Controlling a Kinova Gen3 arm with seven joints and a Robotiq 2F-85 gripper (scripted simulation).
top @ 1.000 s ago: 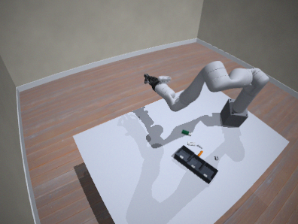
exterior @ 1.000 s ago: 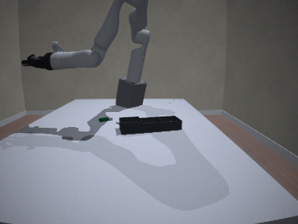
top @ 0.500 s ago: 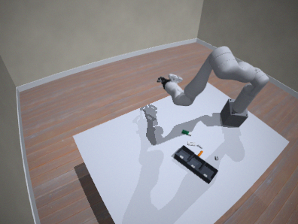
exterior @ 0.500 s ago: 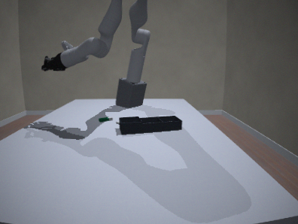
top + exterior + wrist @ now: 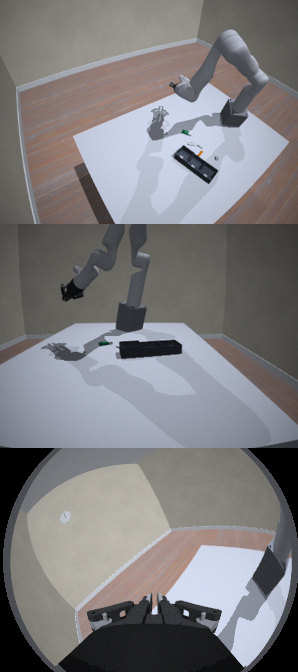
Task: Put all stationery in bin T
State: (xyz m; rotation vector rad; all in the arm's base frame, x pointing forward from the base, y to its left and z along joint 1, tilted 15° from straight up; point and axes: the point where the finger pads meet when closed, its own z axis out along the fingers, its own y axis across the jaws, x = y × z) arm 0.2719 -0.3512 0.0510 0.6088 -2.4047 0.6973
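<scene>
Now: hand 18 cm short of the long black bin, 42 cm to the right of it and 21 cm above it. Also, from my hand: small green object 5 cm ahead, 21 cm to the left, 22 cm below; then thin grey stick 6 cm ahead, 33 cm to the left, 22 cm below; then small white object 9 cm ahead, 29 cm to the left, 23 cm below.
</scene>
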